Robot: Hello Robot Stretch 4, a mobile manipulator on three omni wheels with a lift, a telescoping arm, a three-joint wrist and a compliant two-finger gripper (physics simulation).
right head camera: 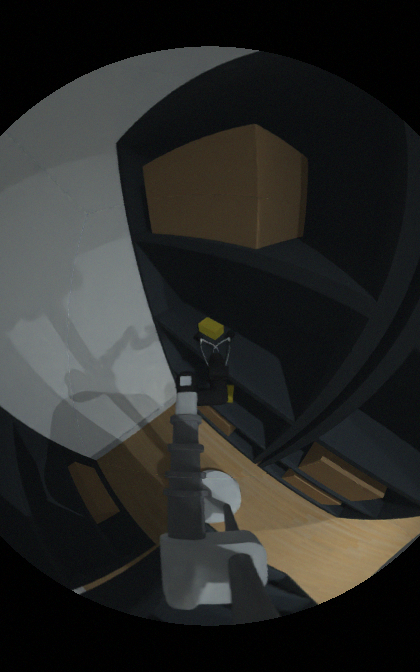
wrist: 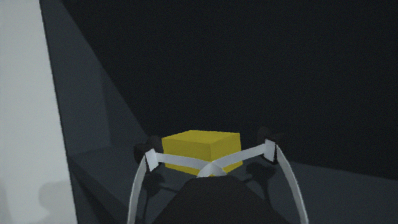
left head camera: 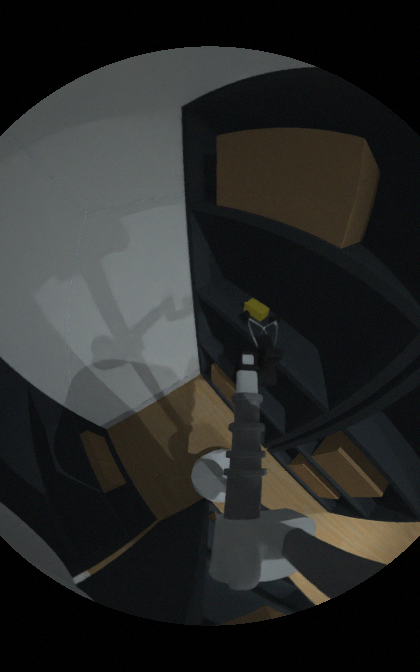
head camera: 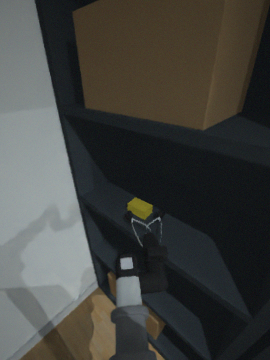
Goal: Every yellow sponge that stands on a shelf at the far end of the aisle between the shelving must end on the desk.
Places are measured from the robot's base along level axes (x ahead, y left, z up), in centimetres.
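Pixels of known places: gripper, fingertip midpoint: (wrist: 209, 142) (head camera: 144, 211).
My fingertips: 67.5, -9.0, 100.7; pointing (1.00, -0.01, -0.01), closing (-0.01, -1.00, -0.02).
Note:
For each thing: its top centre in the pictures, then the offset to it from my fingertips, as dx, dy, dz. Level surfaces: height alone.
- yellow sponge, middle of its top: (wrist: 198, 135) (head camera: 139, 204) +5.0, +1.4, +0.0
- dark middle shelf, its level: dz -4.5
- large brown box, middle of its top: (head camera: 164, 4) +4.4, -4.9, +68.3
A yellow sponge (head camera: 140, 208) (left head camera: 256, 310) (right head camera: 211, 328) (wrist: 200, 147) lies on a dark middle shelf (head camera: 192, 240) (wrist: 345, 187), near the shelf's left end. One corner of it faces my gripper. My gripper (head camera: 144, 217) (left head camera: 261, 318) (right head camera: 214, 336) (wrist: 209, 142) is open and right in front of the sponge. In the wrist view the sponge shows between the spread fingertips, nearer the left one. Whether a finger touches it I cannot tell. The finger bands hide its lower front. The desk cannot be made out.
A large brown box (head camera: 150, 65) (left head camera: 285, 180) (right head camera: 205, 195) stands on the shelf above. A pale wall (head camera: 30, 150) (wrist: 22, 100) is close on the left. A small yellow patch (right head camera: 230, 393) shows beside my wrist; what it is I cannot tell. More brown boxes (left head camera: 350, 465) (right head camera: 345, 472) stand on low shelves at right.

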